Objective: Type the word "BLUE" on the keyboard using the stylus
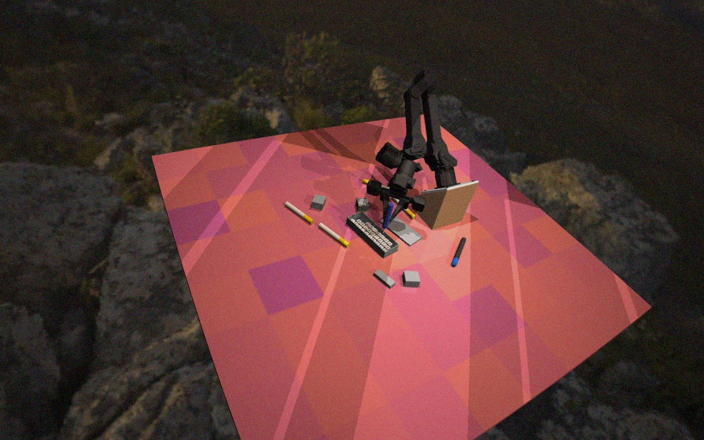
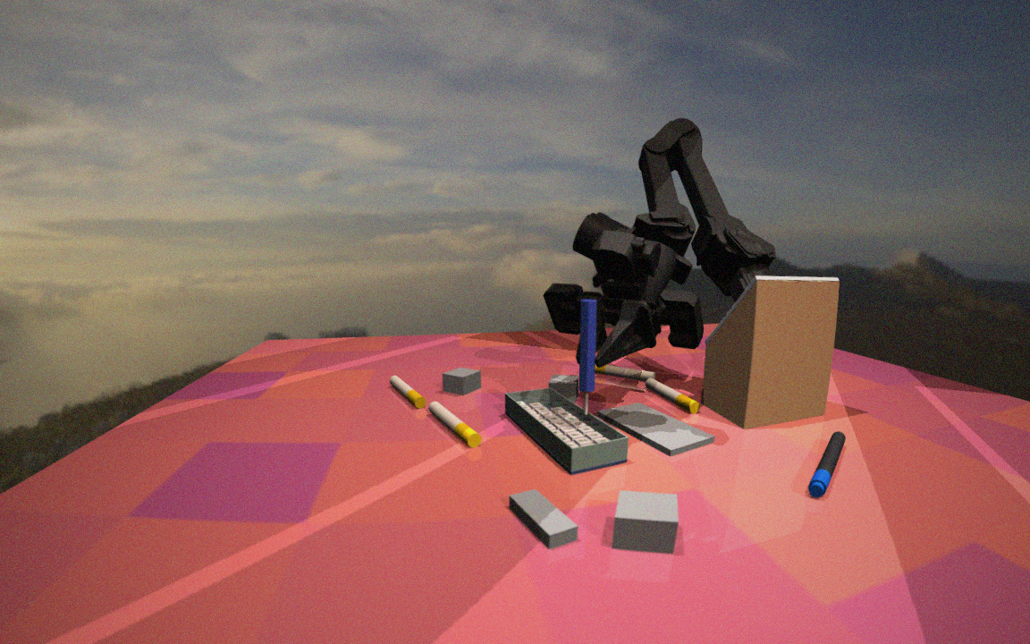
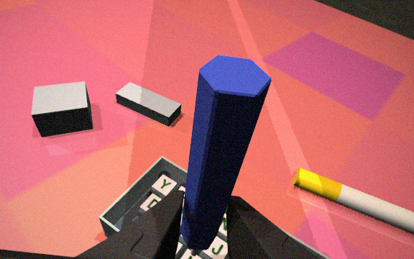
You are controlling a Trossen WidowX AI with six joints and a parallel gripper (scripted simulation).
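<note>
Right now my gripper tip is 90 mm past the flat grey plate, 10 mm to the left of it and 90 mm above it. From my gripper tip the other things lie so: stylus (20 mm below); blue-capped marker (180 mm behind, 170 mm to the left, 80 mm below).
</note>
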